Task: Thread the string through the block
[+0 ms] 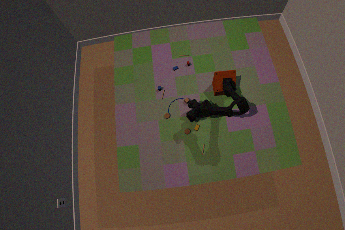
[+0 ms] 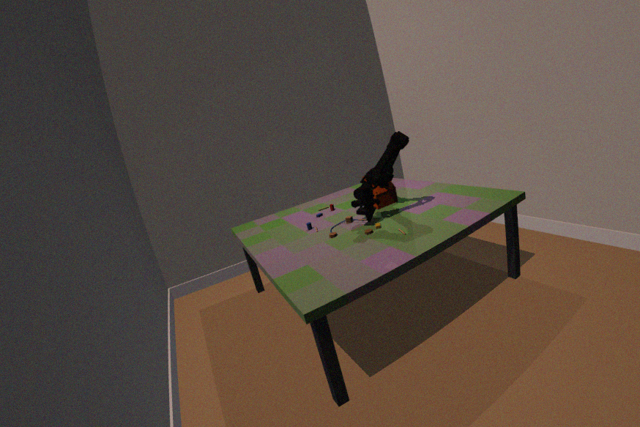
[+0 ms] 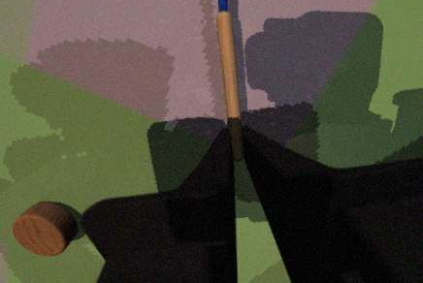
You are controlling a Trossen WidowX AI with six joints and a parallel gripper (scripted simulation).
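The thin wooden stick lies 3 cm to the right of my gripper tip, 2 cm ahead of it and 1 cm above it. From my gripper tip the other things lie so: yellow block (11 cm to the left, 2 cm ahead, 1 cm above); wooden disc (13 cm to the left, 9 cm ahead, 1 cm above); wooden block (10 cm to the right, 7 cm ahead, 1 cm above).
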